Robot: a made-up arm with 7 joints.
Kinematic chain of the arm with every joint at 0, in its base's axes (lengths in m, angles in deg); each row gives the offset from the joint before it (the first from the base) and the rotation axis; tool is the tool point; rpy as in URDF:
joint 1: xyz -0.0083 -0.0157 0.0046 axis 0 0.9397 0.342
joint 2: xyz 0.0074 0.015 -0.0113 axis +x
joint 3: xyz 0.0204 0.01 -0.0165 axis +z
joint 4: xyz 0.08 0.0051 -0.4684 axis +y
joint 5: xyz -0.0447 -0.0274 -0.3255 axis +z
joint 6: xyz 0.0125 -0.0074 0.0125 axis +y
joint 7: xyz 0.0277 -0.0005 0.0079 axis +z
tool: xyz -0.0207 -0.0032 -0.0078 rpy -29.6 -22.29 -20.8
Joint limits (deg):
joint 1: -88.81..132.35
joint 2: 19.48..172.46
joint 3: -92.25..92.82
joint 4: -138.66..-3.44
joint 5: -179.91..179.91
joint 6: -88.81..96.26
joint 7: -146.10..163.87
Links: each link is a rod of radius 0.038 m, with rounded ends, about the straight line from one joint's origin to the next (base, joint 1, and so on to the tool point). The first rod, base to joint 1, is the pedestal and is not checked.
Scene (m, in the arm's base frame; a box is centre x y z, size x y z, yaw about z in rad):
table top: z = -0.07
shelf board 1: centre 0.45 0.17 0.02 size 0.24 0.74 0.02 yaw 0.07
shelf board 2: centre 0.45 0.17 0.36 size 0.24 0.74 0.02 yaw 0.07
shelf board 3: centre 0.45 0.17 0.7 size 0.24 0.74 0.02 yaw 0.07
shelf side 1: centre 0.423 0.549 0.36 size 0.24 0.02 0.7 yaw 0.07
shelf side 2: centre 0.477 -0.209 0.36 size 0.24 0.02 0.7 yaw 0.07
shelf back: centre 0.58 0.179 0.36 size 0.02 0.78 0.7 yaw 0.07
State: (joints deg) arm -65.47 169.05 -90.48 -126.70 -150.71 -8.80 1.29
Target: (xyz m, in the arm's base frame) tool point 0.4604 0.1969 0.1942
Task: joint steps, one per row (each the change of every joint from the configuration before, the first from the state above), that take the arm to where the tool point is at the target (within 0.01 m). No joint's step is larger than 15 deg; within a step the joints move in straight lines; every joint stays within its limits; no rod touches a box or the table.
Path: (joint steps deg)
1: -3.88 -12.61 2.84 0.64 -0.13 0.21 0.19
2: -3.88 -12.61 2.85 0.65 -0.12 0.20 0.19
3: -3.88 -12.61 2.84 0.64 -0.13 0.21 0.19
4: -3.88 -12.61 2.85 0.64 -0.12 0.21 0.19
5: -3.88 -12.61 2.84 0.65 -0.13 0.20 0.19
6: -3.88 -12.61 2.84 0.64 -0.13 0.21 0.19

